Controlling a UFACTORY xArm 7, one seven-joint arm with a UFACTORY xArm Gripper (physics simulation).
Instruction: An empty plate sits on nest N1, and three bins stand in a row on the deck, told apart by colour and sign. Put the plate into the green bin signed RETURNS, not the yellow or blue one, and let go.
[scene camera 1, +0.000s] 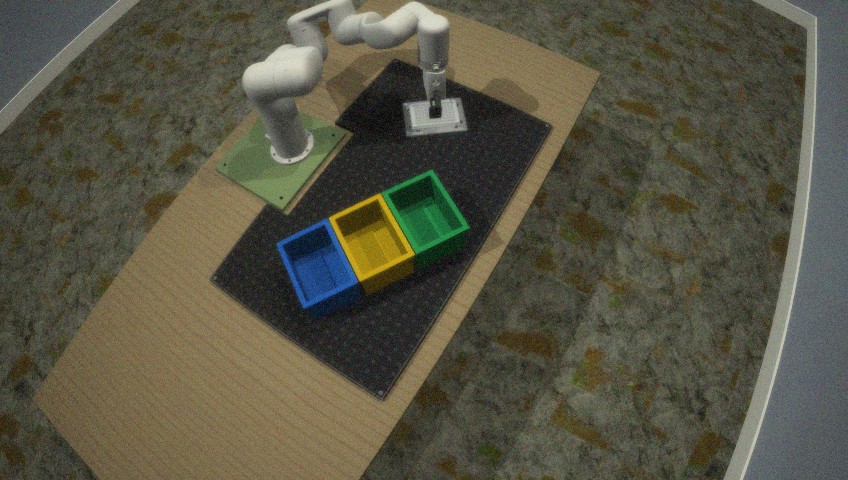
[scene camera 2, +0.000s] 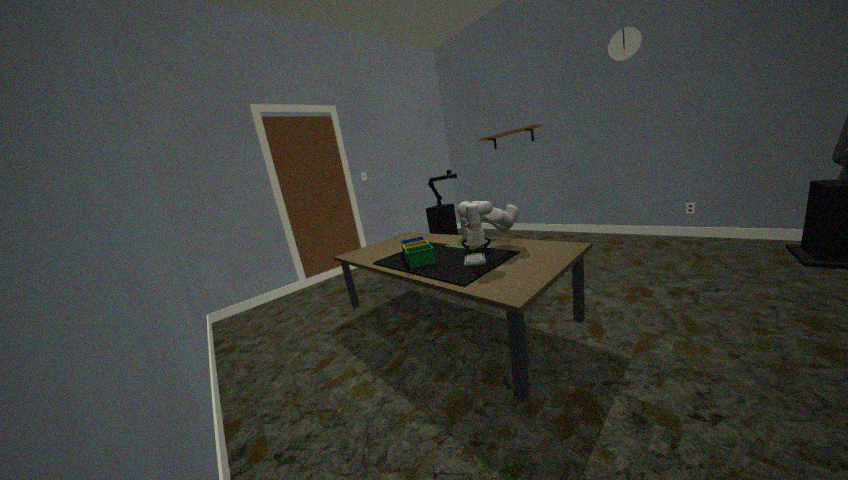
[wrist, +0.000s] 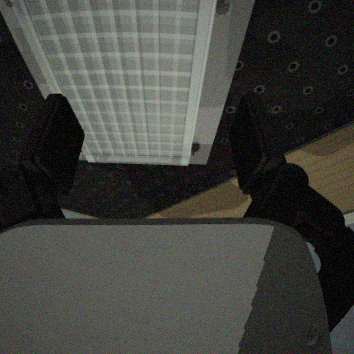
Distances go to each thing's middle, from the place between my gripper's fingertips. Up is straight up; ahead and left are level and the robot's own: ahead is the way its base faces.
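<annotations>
Position of my gripper relative to the gridded plate (scene camera 1: 419, 112): 20 mm above it, 10 mm short of it and 10 mm to the left of it. Nest (scene camera 1: 410, 133): 30 mm below my hand, 10 mm ahead of it, 10 mm to the right of it.
</annotations>
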